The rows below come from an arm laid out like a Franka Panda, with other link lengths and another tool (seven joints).
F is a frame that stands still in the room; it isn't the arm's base.
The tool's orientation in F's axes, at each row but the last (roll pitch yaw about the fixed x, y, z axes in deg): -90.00, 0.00, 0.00; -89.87, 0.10, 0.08; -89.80, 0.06, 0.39; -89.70, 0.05, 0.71; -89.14, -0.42, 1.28; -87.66, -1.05, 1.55
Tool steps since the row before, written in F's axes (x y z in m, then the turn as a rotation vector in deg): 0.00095, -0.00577, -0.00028, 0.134, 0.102, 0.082; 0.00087, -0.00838, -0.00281, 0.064, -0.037, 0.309; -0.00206, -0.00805, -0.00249, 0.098, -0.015, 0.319; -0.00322, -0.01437, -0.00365, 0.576, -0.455, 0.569; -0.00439, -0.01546, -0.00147, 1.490, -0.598, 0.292; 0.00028, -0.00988, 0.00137, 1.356, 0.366, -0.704
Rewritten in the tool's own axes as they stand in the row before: 0.00095, 0.00028, -0.00577, 0.134, -0.082, 0.102; 0.00086, 0.00279, -0.00839, 0.063, -0.309, -0.036; -0.00211, 0.00246, -0.00804, 0.098, -0.319, -0.015; -0.00339, 0.00358, -0.01435, 0.570, -0.572, -0.459; -0.00474, 0.00120, -0.01538, 1.478, -0.291, -0.627; 0.00004, -0.00177, -0.00982, 1.352, 0.742, 0.299
